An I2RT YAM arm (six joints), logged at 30 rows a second.
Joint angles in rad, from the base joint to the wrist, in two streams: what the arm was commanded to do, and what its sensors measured. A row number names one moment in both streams.
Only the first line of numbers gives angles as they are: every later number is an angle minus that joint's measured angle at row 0.
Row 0, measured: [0.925 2.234 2.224 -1.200 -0.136 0.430]
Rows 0 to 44, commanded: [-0.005 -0.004 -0.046 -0.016 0.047 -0.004]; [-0.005 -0.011 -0.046 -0.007 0.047 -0.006]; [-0.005 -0.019 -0.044 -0.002 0.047 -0.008]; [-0.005 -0.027 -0.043 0.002 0.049 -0.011]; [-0.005 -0.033 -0.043 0.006 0.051 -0.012]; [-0.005 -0.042 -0.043 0.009 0.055 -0.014]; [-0.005 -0.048 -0.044 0.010 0.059 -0.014]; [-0.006 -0.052 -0.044 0.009 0.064 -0.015]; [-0.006 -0.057 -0.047 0.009 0.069 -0.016]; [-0.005 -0.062 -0.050 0.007 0.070 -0.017]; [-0.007 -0.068 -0.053 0.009 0.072 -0.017]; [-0.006 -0.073 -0.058 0.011 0.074 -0.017]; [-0.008 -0.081 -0.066 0.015 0.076 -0.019]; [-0.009 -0.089 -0.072 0.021 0.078 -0.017]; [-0.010 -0.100 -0.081 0.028 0.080 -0.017]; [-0.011 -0.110 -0.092 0.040 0.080 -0.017]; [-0.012 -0.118 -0.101 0.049 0.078 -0.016]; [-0.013 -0.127 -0.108 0.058 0.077 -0.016]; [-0.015 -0.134 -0.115 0.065 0.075 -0.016]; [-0.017 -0.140 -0.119 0.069 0.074 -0.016]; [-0.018 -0.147 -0.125 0.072 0.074 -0.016]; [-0.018 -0.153 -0.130 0.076 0.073 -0.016]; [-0.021 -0.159 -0.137 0.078 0.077 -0.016]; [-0.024 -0.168 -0.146 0.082 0.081 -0.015]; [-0.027 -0.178 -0.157 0.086 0.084 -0.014]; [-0.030 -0.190 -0.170 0.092 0.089 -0.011]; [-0.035 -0.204 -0.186 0.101 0.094 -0.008]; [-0.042 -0.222 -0.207 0.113 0.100 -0.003]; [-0.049 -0.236 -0.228 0.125 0.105 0.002]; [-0.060 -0.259 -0.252 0.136 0.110 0.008]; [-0.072 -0.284 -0.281 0.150 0.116 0.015]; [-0.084 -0.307 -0.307 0.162 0.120 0.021]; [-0.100 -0.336 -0.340 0.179 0.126 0.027]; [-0.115 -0.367 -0.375 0.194 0.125 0.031]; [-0.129 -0.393 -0.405 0.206 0.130 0.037]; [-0.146 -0.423 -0.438 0.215 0.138 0.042]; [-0.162 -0.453 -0.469 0.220 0.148 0.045]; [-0.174 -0.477 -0.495 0.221 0.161 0.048]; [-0.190 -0.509 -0.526 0.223 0.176 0.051]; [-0.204 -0.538 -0.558 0.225 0.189 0.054]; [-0.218 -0.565 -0.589 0.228 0.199 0.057]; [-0.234 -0.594 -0.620 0.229 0.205 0.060]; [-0.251 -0.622 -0.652 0.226 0.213 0.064]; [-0.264 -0.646 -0.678 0.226 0.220 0.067]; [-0.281 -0.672 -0.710 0.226 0.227 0.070]
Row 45, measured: [-0.253 -0.619 -0.646 0.222 0.185 0.045]
